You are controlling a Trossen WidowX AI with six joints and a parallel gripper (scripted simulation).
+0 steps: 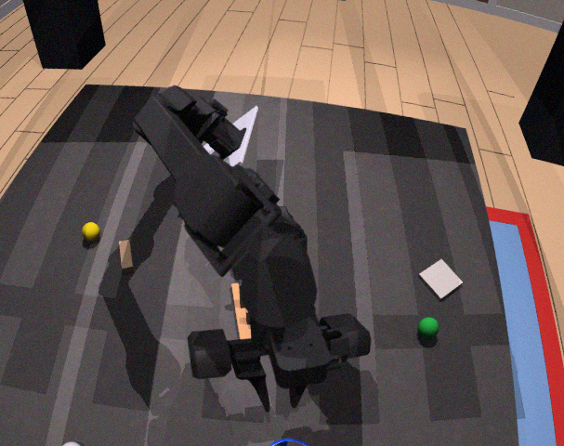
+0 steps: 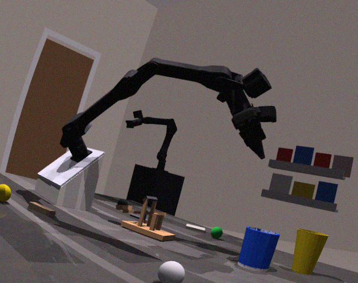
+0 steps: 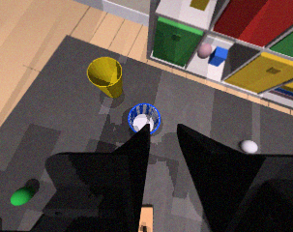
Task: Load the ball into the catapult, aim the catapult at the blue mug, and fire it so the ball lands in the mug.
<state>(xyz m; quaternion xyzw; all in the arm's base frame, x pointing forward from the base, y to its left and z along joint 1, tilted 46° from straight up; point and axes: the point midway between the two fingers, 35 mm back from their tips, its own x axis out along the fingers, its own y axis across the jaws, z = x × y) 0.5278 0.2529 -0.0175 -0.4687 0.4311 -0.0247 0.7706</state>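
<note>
Now: the black ball 36 cm behind my gripper tip, 22 cm below it and 12 cm to the right of it. Also, from my gripper tip: blue mug: 25 cm below, 4 cm ahead, 3 cm to the left; then catapult upright frame: 28 cm behind, 20 cm below, 8 cm to the right; then yellow mug: 25 cm below, 18 cm to the left, 12 cm ahead.
</note>
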